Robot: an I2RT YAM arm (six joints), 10 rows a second.
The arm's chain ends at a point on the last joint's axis. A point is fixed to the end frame.
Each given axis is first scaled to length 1.
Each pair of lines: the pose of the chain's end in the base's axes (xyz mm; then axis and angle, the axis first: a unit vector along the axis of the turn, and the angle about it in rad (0 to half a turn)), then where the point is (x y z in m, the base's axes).
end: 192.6 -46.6 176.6 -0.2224 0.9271 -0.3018 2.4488
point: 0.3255 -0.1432 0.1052
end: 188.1 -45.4 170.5 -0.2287 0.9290 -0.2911 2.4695
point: 0.3199 -0.1399 0.0945
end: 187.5 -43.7 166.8 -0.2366 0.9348 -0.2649 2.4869
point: 0.3186 -0.1323 0.0828
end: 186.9 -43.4 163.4 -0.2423 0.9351 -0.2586 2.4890
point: 0.3185 -0.1298 0.0778
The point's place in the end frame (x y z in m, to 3 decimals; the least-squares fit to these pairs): -0.003 -0.050 0.172
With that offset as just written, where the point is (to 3 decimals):
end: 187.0 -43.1 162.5 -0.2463 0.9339 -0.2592 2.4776
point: 0.320 -0.128 0.078
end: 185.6 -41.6 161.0 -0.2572 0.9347 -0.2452 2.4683
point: 0.321 -0.121 0.075
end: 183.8 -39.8 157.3 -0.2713 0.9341 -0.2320 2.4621
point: 0.321 -0.114 0.069
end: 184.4 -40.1 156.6 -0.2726 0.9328 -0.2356 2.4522
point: 0.323 -0.114 0.070
